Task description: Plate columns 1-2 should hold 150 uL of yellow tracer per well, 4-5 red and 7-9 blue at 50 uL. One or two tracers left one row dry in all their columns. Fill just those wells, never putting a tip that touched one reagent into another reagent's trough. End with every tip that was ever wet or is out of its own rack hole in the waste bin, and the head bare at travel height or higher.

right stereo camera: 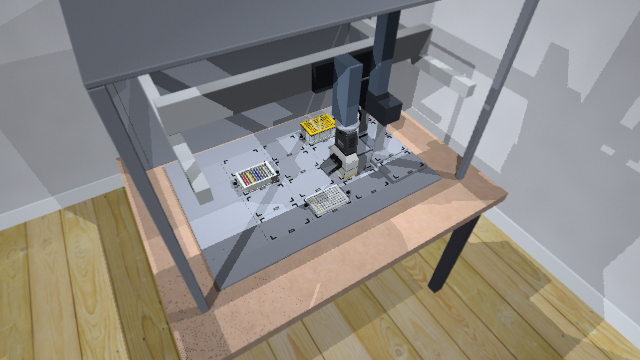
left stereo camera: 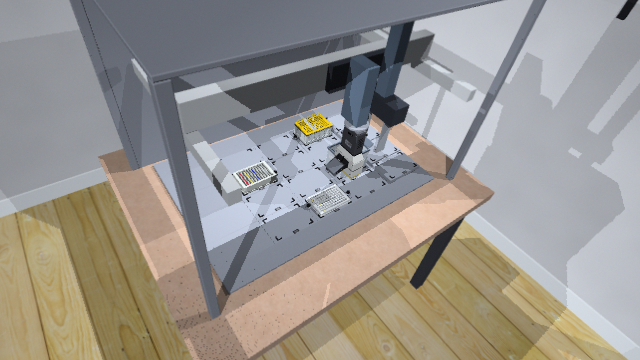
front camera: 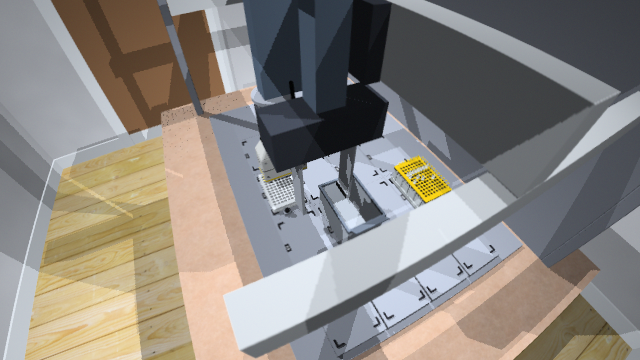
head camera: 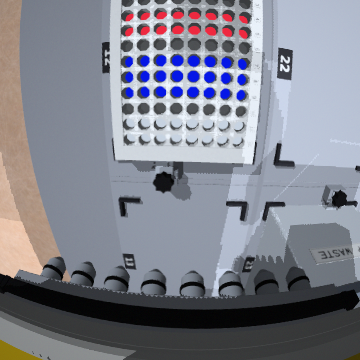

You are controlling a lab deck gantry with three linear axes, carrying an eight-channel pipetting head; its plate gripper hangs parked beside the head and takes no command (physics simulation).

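Note:
The plate (front camera: 278,192) (head camera: 183,153) (left stereo camera: 328,200) (right stereo camera: 327,200) shows full red and blue columns in the head view; its yellow columns are out of that view. The pipetting head (left stereo camera: 353,141) (right stereo camera: 346,141) is over the deck behind the plate. Its eight nozzles (head camera: 192,282) show no tips. The plate gripper (front camera: 326,202) hangs beside it, fingers apart and empty. The waste bin (front camera: 370,200) (head camera: 315,235) is below the gripper. The yellow tip rack (front camera: 423,178) (left stereo camera: 313,124) (right stereo camera: 319,125) has pale gaps. The trough holder (left stereo camera: 255,176) (right stereo camera: 257,177) shows red, yellow and blue strips.
Dark clamp knobs (head camera: 163,181) (head camera: 339,198) stand between deck positions. A pale gantry beam (front camera: 400,250) crosses the front view. The gripper's dark housing (front camera: 322,127) (left stereo camera: 390,110) (right stereo camera: 384,107) hangs beside the head. Frame posts (left stereo camera: 185,200) (right stereo camera: 150,200) rise at the bench edge.

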